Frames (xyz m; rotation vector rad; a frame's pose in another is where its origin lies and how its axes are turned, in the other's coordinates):
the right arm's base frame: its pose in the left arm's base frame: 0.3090 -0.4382 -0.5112 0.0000 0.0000 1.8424
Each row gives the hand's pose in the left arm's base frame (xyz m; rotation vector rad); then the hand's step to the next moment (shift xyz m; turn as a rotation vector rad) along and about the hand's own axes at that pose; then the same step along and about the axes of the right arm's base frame.
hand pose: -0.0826 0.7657 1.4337 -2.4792 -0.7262 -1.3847
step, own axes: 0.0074 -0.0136 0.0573 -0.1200 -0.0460 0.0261
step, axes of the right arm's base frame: 0.0257 -0.0472 -0.0253 0.0270 0.0514 -0.1176
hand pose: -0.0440 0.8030 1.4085 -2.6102 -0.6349 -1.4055
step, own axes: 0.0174 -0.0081 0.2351 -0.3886 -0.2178 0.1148
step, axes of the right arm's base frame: 0.0273 -0.2015 -0.1195 0.1571 0.1522 -0.4047
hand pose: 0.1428 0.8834 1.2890 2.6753 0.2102 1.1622
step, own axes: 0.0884 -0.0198 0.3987 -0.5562 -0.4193 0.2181
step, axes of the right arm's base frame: -0.1116 -0.3340 -0.2077 0.3084 0.1585 -0.6423
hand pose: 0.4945 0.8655 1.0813 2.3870 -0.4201 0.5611
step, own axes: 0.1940 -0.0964 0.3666 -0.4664 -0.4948 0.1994
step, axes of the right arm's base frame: -0.2737 -0.2479 -0.2120 0.3330 0.0437 -0.6240
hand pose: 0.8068 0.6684 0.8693 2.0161 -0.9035 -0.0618
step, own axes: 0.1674 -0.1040 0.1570 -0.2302 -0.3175 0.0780
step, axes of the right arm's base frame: -0.2079 -0.0711 -0.1234 0.1884 -0.0365 -0.3508
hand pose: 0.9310 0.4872 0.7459 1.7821 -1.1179 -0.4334
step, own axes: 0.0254 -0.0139 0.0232 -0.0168 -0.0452 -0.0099
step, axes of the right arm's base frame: -0.0317 0.0047 -0.0186 0.0186 -0.0267 -0.0370
